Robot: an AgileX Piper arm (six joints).
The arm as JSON. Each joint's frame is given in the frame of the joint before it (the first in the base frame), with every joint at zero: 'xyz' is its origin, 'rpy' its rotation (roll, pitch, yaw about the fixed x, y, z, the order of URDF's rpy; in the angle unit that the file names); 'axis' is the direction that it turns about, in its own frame. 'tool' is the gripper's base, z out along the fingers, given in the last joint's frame.
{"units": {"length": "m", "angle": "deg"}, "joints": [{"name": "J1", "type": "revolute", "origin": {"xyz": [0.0, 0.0, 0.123], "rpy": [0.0, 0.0, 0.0]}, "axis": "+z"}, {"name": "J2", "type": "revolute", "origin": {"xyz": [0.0, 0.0, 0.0], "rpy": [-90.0, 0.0, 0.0]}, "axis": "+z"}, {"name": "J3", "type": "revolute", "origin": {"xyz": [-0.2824, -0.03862, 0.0], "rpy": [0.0, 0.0, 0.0]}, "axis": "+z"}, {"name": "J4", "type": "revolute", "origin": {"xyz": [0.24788, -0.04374, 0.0], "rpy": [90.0, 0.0, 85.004]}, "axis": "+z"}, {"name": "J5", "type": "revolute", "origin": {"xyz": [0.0, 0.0, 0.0], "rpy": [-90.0, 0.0, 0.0]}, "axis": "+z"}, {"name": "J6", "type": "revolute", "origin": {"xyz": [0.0, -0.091, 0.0], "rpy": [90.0, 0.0, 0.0]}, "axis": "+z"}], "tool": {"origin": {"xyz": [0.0, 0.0, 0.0], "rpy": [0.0, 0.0, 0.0]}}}
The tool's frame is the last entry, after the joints.
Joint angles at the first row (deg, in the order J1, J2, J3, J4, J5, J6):
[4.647 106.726 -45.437 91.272 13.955 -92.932]
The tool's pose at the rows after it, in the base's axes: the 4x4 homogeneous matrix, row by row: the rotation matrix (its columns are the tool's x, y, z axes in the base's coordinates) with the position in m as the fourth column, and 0 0 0 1 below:
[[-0.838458 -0.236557 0.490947 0.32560], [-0.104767 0.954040 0.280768 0.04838], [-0.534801 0.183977 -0.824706 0.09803], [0 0 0 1]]
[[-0.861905 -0.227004 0.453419 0.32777], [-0.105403 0.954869 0.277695 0.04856], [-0.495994 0.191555 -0.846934 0.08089], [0 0 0 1]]
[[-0.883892 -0.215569 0.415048 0.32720], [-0.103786 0.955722 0.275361 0.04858], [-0.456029 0.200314 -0.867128 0.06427], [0 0 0 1]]
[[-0.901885 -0.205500 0.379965 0.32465], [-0.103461 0.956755 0.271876 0.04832], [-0.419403 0.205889 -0.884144 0.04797], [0 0 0 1]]
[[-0.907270 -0.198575 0.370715 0.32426], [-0.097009 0.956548 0.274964 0.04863], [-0.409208 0.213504 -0.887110 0.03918], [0 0 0 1]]
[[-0.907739 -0.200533 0.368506 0.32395], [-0.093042 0.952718 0.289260 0.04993], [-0.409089 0.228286 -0.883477 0.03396], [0 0 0 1]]
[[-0.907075 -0.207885 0.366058 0.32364], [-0.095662 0.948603 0.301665 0.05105], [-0.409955 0.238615 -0.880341 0.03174], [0 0 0 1]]
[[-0.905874 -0.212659 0.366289 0.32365], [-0.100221 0.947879 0.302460 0.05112], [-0.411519 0.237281 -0.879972 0.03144], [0 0 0 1]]
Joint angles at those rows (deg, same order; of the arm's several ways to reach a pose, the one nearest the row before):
[4.646 109.854 -46.316 91.532 13.896 -93.733]
[4.647 113.325 -47.159 91.725 13.896 -93.857]
[4.646 116.437 -47.545 92.371 13.948 -94.323]
[4.647 119.343 -47.544 94.780 13.948 -96.699]
[4.646 121.062 -47.651 98.835 14.298 -100.484]
[4.647 122.153 -47.652 102.368 15.343 -103.949]
[4.647 122.646 -47.651 103.426 16.179 -105.260]
[4.647 122.712 -47.652 103.687 16.244 -105.812]

